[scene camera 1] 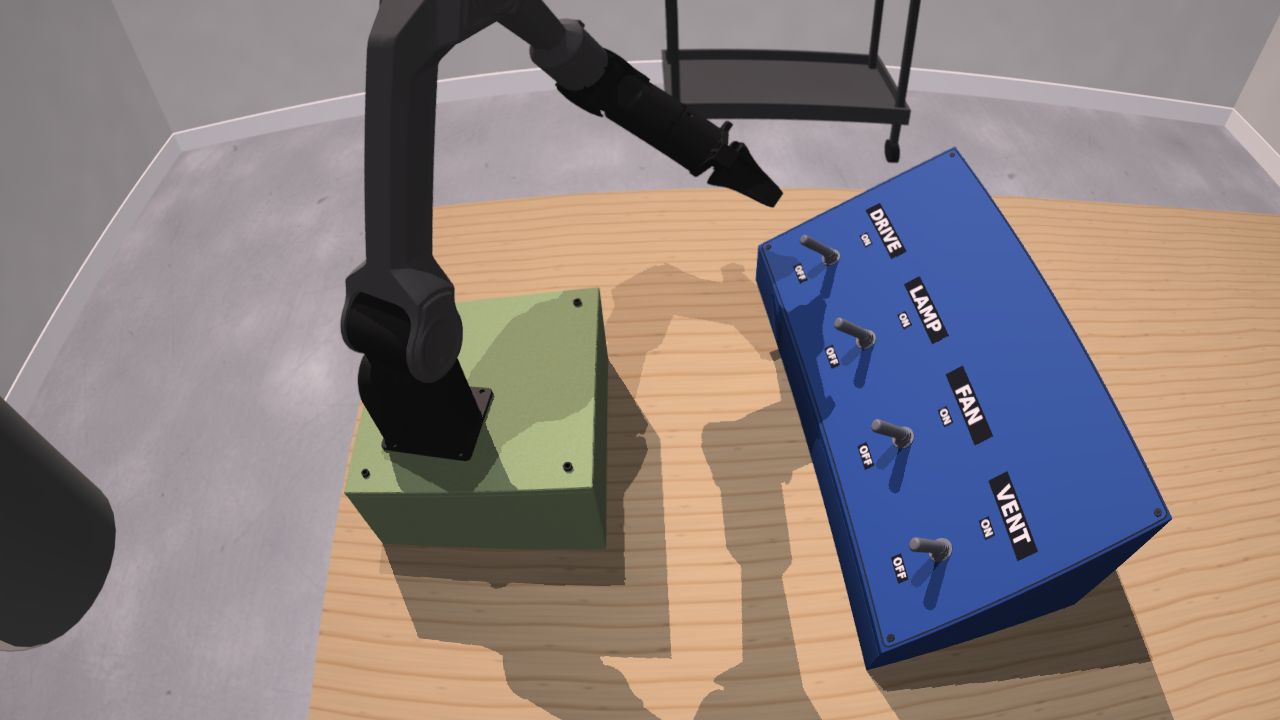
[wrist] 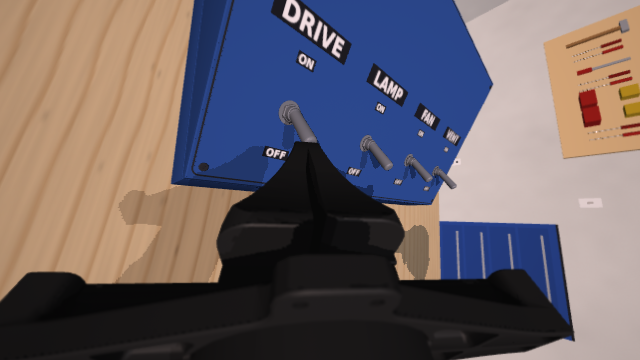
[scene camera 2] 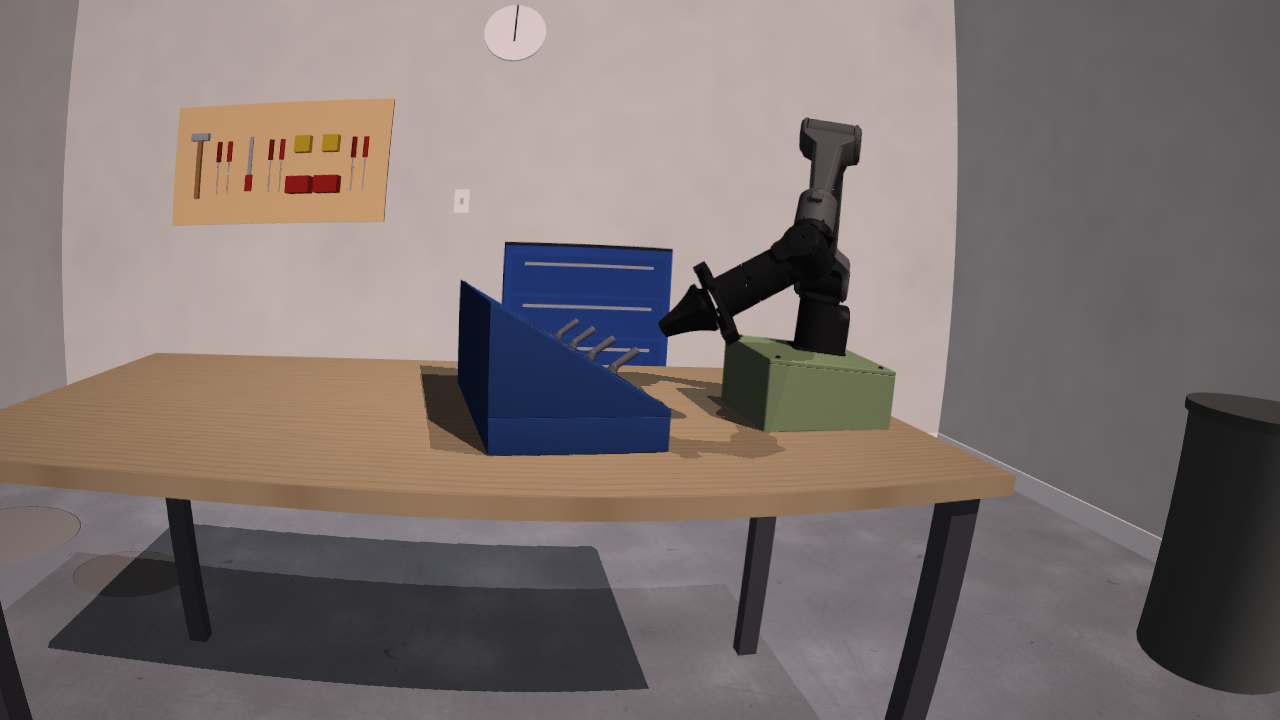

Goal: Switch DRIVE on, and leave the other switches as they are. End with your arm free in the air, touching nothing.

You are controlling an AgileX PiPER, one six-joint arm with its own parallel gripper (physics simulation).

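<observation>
The blue switch box (scene camera 1: 1029, 340) (scene camera 2: 572, 385) (wrist: 400, 40) has a sloping face with several grey levers. The DRIVE lever (scene camera 1: 819, 249) (scene camera 2: 624, 360) (wrist: 301, 125) leans toward its OFF label. The LAMP lever (scene camera 1: 854, 332) (wrist: 378, 154), FAN lever (scene camera 1: 892, 433) (wrist: 419, 169) and VENT lever (scene camera 1: 930, 548) (wrist: 445, 178) lean toward OFF too. My black gripper (scene camera 1: 775, 198) (scene camera 2: 664, 328) (wrist: 305, 157) is shut and empty. Its tips are in the air just off the DRIVE lever's end, on the OFF side and higher, apart from it in scene camera 2. They overlap the lever's end in the wrist view.
The arm stands on a green base block (scene camera 1: 537, 385) (scene camera 2: 827, 398) on the wooden table (scene camera 1: 519, 241) (scene camera 2: 295, 420). A dark cart (scene camera 1: 787, 111) stands beyond the table. A blue drawer cabinet (scene camera 2: 586, 284) (wrist: 500, 250) is behind it in scene camera 2. A dark bin (scene camera 1: 53, 537) (scene camera 2: 1208, 546) stands on the floor.
</observation>
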